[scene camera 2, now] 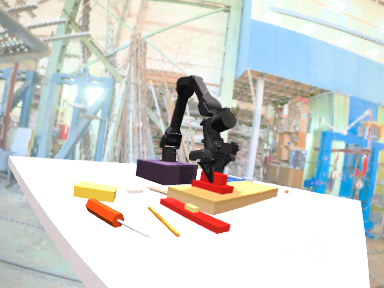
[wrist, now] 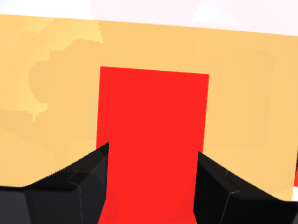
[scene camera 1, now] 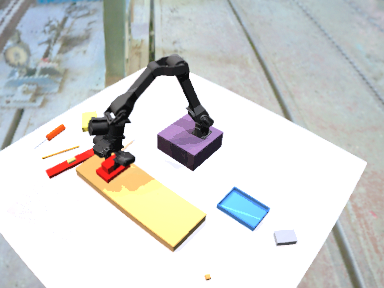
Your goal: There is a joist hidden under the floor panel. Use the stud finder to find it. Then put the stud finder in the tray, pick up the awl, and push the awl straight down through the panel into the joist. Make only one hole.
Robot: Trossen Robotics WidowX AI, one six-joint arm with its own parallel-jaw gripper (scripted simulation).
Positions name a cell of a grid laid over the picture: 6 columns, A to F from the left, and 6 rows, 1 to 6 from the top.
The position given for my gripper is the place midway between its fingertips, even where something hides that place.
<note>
In view: my gripper (scene camera 2: D4), a stud finder (wrist: D4), a red level (scene camera 2: C5) and a blue tray (scene camera 1: D5).
My gripper is seen too in the wrist view (wrist: D4) and in scene camera 1 (scene camera 1: B4).
</note>
